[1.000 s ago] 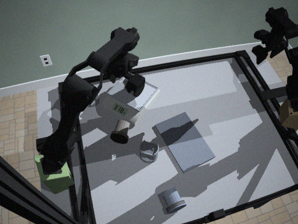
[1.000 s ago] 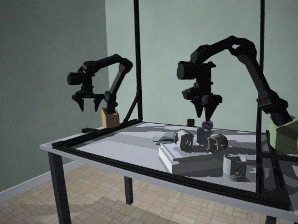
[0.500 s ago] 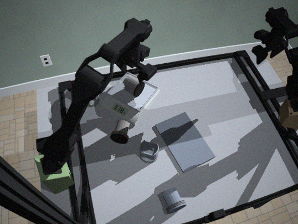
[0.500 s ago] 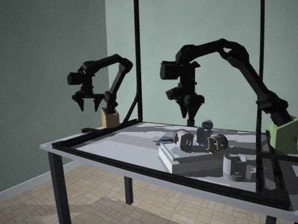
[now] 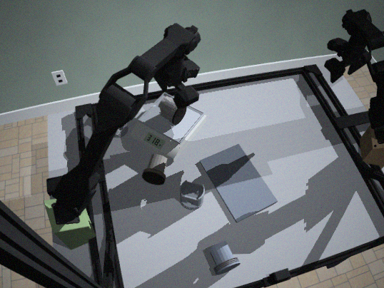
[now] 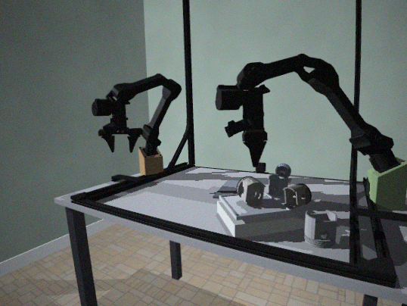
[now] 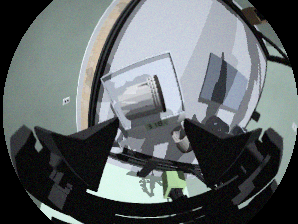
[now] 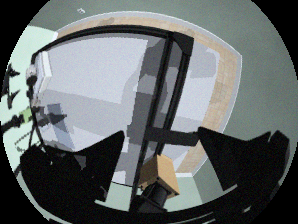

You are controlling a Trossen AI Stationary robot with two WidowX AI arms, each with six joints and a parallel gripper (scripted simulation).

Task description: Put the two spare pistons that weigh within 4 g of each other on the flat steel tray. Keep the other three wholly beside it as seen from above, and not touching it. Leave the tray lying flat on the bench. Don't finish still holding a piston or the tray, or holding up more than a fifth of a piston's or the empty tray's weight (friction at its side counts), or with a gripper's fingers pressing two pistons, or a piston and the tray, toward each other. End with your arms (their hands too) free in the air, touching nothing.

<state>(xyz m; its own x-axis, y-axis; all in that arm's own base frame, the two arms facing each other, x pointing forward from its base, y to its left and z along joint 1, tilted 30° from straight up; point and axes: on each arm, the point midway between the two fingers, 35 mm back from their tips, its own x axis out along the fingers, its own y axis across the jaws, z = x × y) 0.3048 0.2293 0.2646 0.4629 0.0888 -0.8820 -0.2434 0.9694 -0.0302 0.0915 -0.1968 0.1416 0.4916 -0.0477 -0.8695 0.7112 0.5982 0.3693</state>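
The white scale lies 15 cm below my left hand and 2 cm ahead of it. The rest, counted from my left hand: flat steel tray 24 cm behind, 20 cm below, 15 cm to the right.
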